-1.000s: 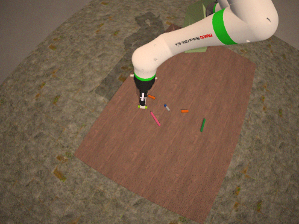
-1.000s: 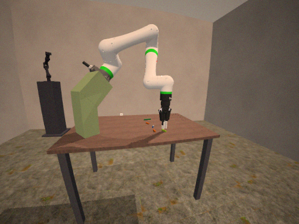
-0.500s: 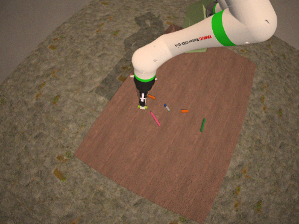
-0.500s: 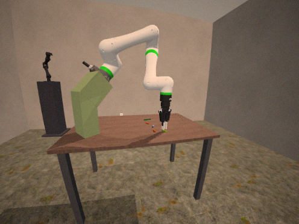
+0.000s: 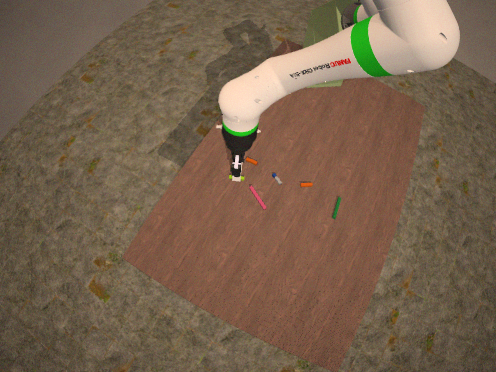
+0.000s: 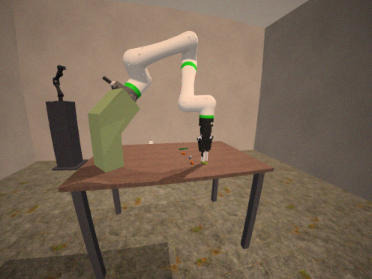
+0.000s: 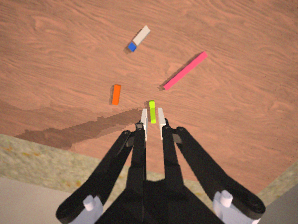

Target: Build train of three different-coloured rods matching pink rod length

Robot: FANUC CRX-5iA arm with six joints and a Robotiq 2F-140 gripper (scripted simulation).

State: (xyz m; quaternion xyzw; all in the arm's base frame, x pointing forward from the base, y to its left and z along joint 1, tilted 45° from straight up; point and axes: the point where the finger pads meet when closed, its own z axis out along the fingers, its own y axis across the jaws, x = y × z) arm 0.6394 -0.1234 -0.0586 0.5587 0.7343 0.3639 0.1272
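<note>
The lime rod lies 50 mm below my hand. The rest, counted from my hand: blue rod (100 mm to the left, 80 mm behind, 50 mm below); then pink rod (100 mm to the left, 50 mm below, 20 mm ahead); then grey rod (120 mm to the left, 70 mm behind, 50 mm below).
</note>
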